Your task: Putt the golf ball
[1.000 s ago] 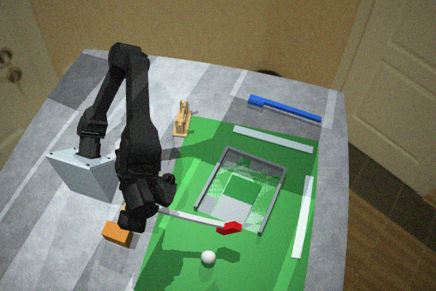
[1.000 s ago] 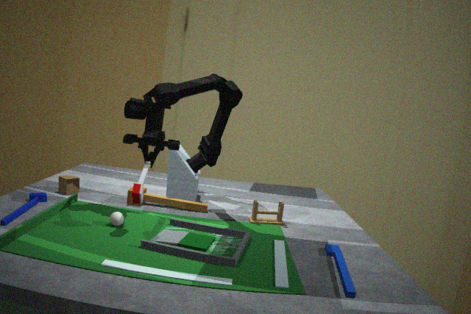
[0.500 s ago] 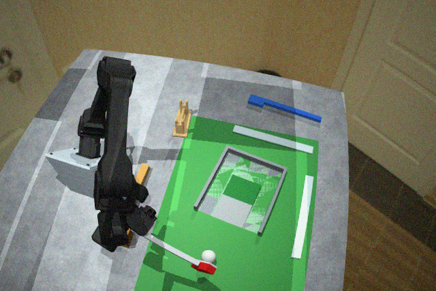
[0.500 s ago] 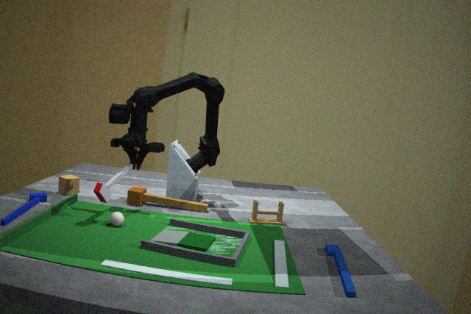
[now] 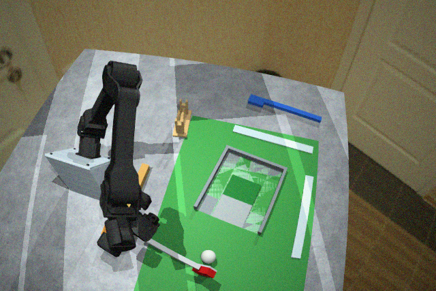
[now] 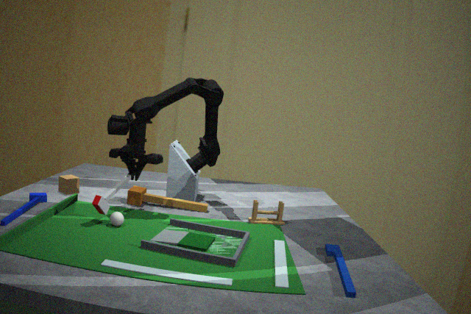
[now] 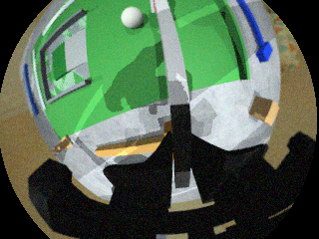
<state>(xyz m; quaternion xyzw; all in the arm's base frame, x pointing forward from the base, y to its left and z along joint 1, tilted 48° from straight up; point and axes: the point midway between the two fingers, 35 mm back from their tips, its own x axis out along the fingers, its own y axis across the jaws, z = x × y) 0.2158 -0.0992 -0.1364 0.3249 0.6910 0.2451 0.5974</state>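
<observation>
Right now my gripper tip is 11 cm short of the red putter and 1 cm to the left of it. Also, from my gripper tip: wooden cube: 29 cm to the right, 7 cm below, 6 cm behind; wooden stand: 47 cm to the left, 6 cm below, 1 cm behind; white golf ball: 21 cm ahead, 7 cm below, 2 cm to the left.
</observation>
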